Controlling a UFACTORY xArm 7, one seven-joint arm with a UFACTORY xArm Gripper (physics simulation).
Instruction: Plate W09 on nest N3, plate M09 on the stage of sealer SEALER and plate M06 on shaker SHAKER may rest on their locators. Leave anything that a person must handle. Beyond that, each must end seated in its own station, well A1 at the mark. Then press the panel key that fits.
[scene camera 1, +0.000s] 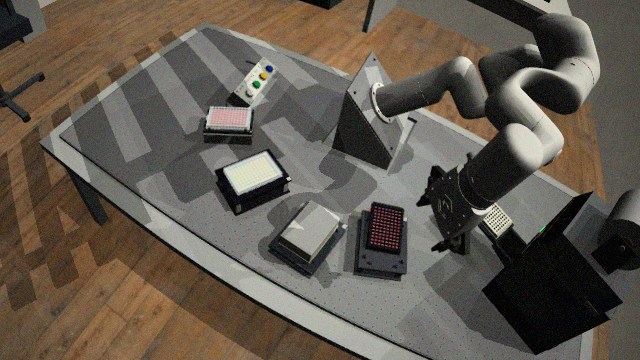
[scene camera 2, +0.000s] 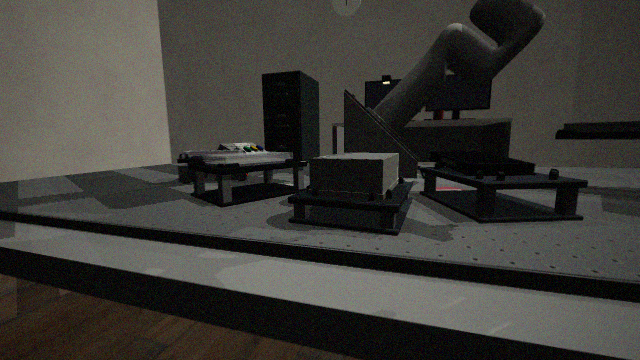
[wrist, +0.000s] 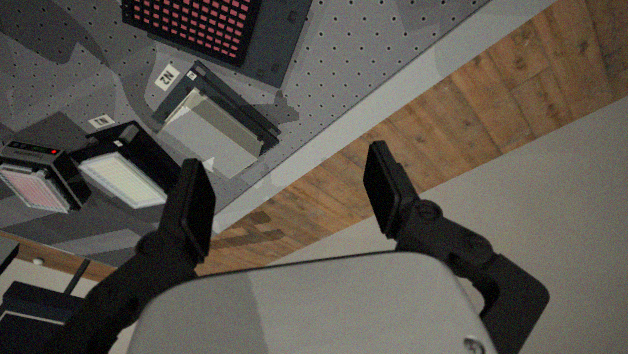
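Note:
My gripper (scene camera 1: 431, 225) (wrist: 289, 169) is open and empty, high above the table between the red-welled plate and the sealer. That black plate (scene camera 1: 386, 227) (scene camera 2: 482, 164) (wrist: 195, 22), apparently W09, lies toward one end of a dark nest (scene camera 1: 382, 270) (scene camera 2: 530, 181) (wrist: 282, 50); pegs show beside it. A pale plate (scene camera 1: 498, 220), apparently M09, is on the stage of the black sealer (scene camera 1: 550, 285), partly hidden by my arm. A pink plate (scene camera 1: 229, 118) (wrist: 35, 187), apparently M06, is on the shaker (scene camera 1: 227, 135) (wrist: 75, 182). Seating and A1 corners are too small to tell. The key panel (scene camera 1: 252, 87) stands behind the shaker.
A grey box-like block (scene camera 1: 310, 230) (scene camera 2: 350, 175) (wrist: 215, 140) sits on nest N2 (scene camera 1: 310, 270) (scene camera 2: 345, 201). A pale yellow plate (scene camera 1: 254, 172) (wrist: 125, 180) lies on nest N1 (scene camera 1: 257, 200) (scene camera 2: 222, 192). The arm's triangular mount (scene camera 1: 362, 125) (scene camera 2: 367, 135) stands at the table's back.

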